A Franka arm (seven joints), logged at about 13 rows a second.
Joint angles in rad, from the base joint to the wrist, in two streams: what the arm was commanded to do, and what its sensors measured. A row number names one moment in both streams.
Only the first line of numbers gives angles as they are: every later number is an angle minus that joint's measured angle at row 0.
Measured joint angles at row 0: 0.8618, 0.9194, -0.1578, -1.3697, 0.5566, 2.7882, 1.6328
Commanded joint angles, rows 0 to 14: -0.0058, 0.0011, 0.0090, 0.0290, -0.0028, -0.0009, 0.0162; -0.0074, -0.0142, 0.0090, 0.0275, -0.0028, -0.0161, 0.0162; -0.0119, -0.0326, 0.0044, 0.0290, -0.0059, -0.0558, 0.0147; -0.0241, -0.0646, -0.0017, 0.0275, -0.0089, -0.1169, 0.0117; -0.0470, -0.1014, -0.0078, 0.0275, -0.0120, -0.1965, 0.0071; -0.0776, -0.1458, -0.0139, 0.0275, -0.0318, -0.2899, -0.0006; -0.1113, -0.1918, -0.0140, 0.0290, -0.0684, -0.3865, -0.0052; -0.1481, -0.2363, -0.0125, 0.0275, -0.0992, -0.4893, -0.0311; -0.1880, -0.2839, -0.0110, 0.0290, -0.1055, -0.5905, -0.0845; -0.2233, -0.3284, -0.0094, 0.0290, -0.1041, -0.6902, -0.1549; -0.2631, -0.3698, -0.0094, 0.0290, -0.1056, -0.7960, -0.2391; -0.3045, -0.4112, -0.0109, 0.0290, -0.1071, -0.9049, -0.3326; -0.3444, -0.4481, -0.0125, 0.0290, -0.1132, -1.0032, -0.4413; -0.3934, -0.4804, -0.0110, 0.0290, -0.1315, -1.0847, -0.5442; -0.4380, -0.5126, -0.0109, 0.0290, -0.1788, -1.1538, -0.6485
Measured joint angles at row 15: -0.3696, -0.4468, -0.0304, 0.0584, -0.1257, -1.0560, -0.4934
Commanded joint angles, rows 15 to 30: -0.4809, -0.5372, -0.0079, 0.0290, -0.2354, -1.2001, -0.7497; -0.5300, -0.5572, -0.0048, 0.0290, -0.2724, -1.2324, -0.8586; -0.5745, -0.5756, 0.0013, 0.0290, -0.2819, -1.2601, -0.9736; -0.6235, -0.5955, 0.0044, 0.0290, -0.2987, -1.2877, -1.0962; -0.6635, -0.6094, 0.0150, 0.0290, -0.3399, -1.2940, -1.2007; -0.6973, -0.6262, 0.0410, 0.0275, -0.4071, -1.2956, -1.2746; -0.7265, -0.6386, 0.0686, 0.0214, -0.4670, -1.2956, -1.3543; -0.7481, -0.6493, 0.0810, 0.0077, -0.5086, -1.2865, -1.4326; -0.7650, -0.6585, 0.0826, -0.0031, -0.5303, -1.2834, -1.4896; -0.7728, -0.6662, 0.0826, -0.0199, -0.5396, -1.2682, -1.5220; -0.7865, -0.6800, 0.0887, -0.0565, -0.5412, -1.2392, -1.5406; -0.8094, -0.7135, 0.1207, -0.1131, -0.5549, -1.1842, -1.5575; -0.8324, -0.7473, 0.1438, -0.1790, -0.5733, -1.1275, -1.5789; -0.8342, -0.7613, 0.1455, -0.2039, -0.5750, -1.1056, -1.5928; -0.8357, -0.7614, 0.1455, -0.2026, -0.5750, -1.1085, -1.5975; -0.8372, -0.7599, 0.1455, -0.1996, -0.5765, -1.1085, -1.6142
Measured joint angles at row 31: -0.8143, -0.7035, 0.1197, -0.1359, -0.5567, -1.1356, -1.5774
